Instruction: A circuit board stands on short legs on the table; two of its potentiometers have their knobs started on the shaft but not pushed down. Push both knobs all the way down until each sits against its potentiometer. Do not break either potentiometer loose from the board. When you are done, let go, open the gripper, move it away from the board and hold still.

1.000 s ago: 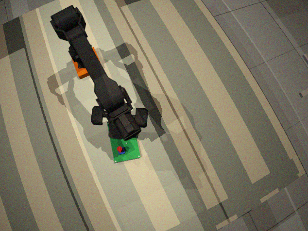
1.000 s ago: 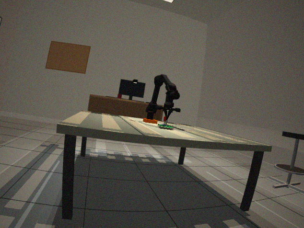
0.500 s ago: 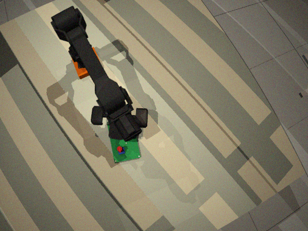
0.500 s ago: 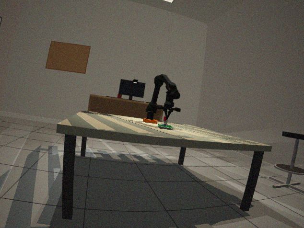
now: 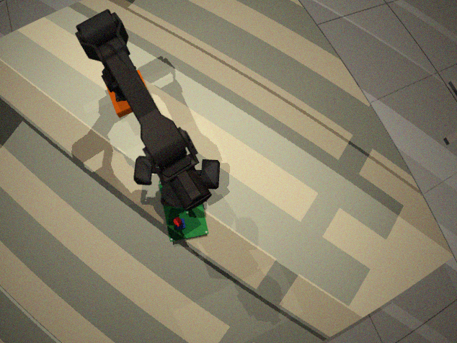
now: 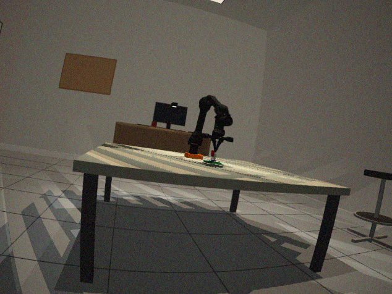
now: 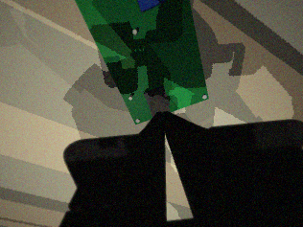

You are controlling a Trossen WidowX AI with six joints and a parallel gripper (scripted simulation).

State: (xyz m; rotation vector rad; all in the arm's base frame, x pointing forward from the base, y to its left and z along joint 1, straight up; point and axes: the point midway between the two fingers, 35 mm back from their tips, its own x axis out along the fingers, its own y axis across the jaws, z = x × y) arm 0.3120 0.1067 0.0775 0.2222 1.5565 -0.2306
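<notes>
My gripper tip is now 20 mm above the grey knob. Round my gripper tip: red knob: 100 mm ahead, 30 mm to the right.
</notes>
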